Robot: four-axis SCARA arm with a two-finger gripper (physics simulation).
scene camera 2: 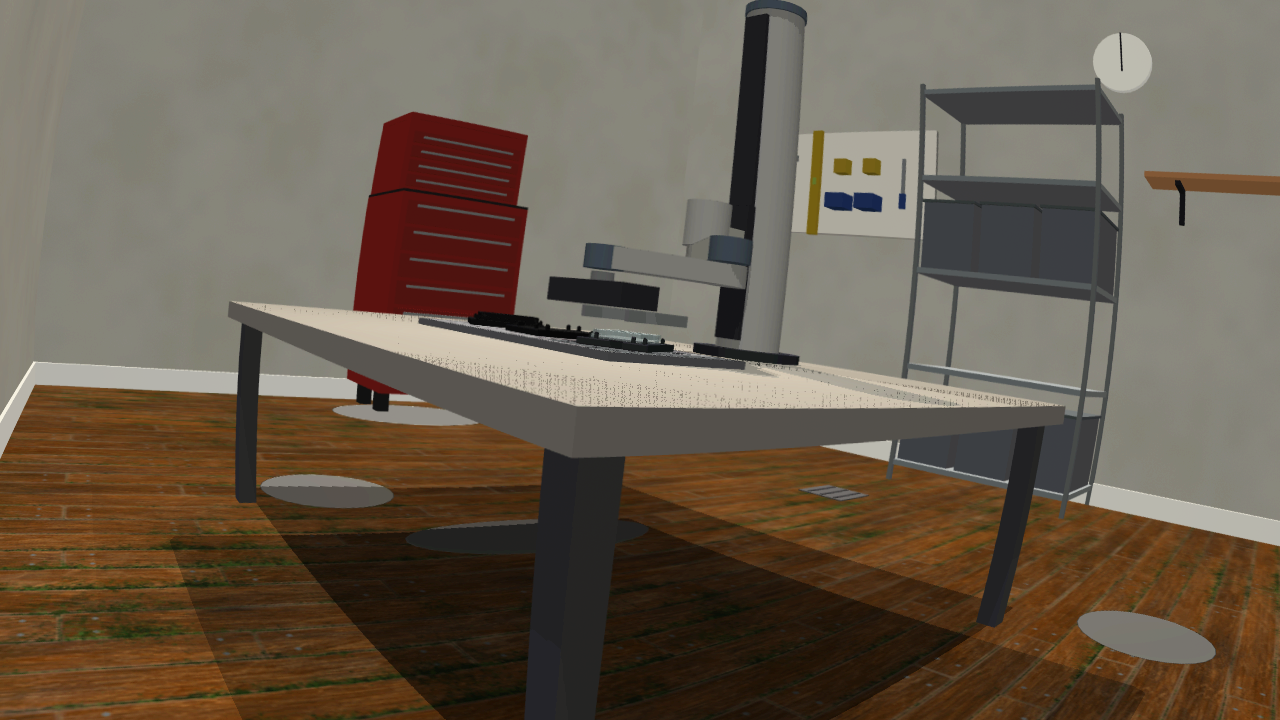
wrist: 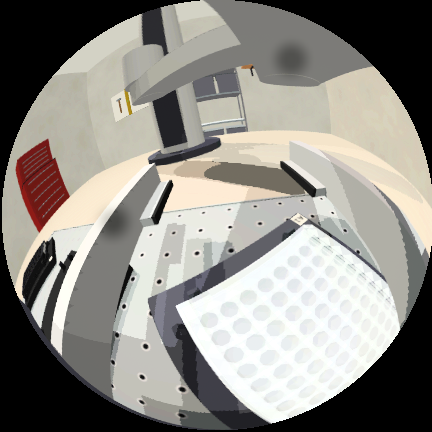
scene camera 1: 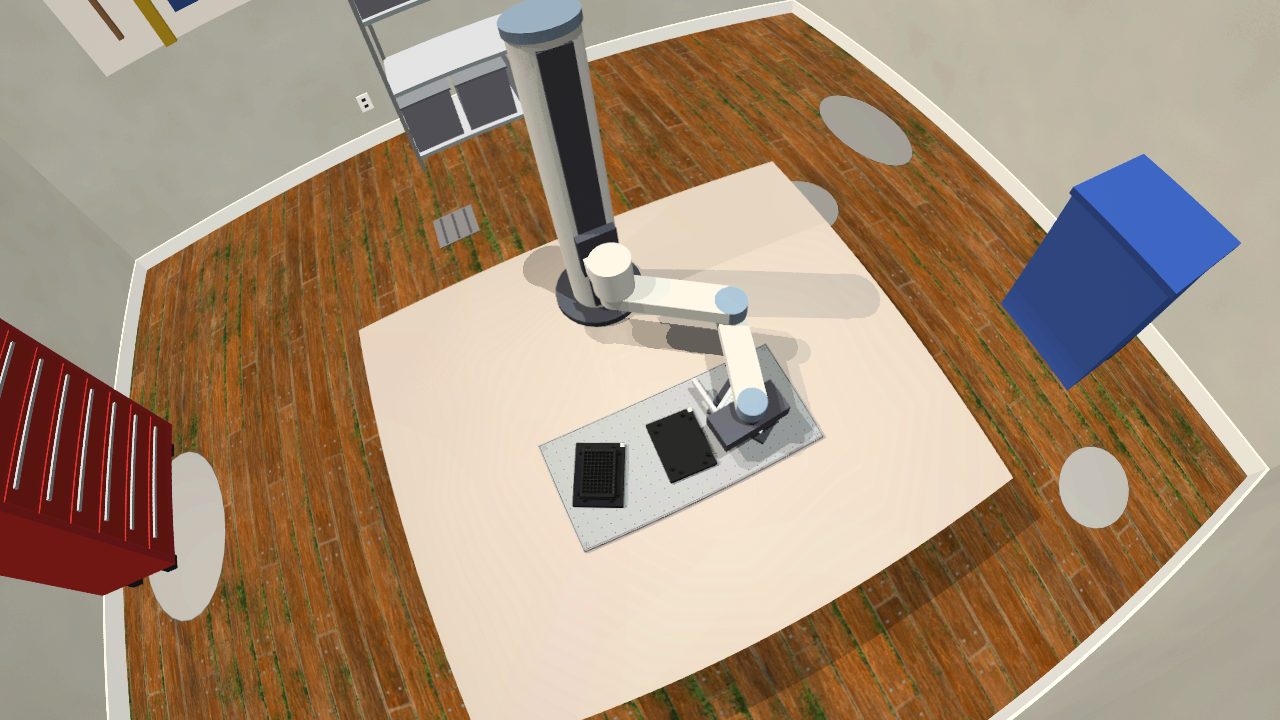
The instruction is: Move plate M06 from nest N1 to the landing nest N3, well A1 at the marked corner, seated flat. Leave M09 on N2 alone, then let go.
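Observation:
A whitish many-well plate (scene camera 2: pixel 626 336) (wrist: pixel 300 320) rests on the dark nest (wrist: pixel 167 317) at the right end of the grey baseplate; a small label (wrist: pixel 299 219) sits at that nest's corner, too small to read. My gripper (scene camera 1: pixel 750 419) (scene camera 2: pixel 634 317) (wrist: pixel 224 159) is open above this plate, with nothing between its fingers. It hides the plate in the first scene view. A black well plate (scene camera 1: pixel 598 474) (scene camera 2: pixel 505 318) (wrist: pixel 39 267) sits on the left nest. The middle nest (scene camera 1: pixel 682 445) (scene camera 2: pixel 547 331) is bare. I cannot read which plate is M06 or M09.
The perforated baseplate (scene camera 1: pixel 572 523) (wrist: pixel 145 370) lies on the pale table (scene camera 1: pixel 501 617) (scene camera 2: pixel 572 385). The arm's column (scene camera 1: pixel 563 152) (scene camera 2: pixel 776 179) (wrist: pixel 175 120) stands behind it. A red tool cabinet (scene camera 1: pixel 80 465) (scene camera 2: pixel 447 205) and a blue block (scene camera 1: pixel 1096 277) stand beyond the table.

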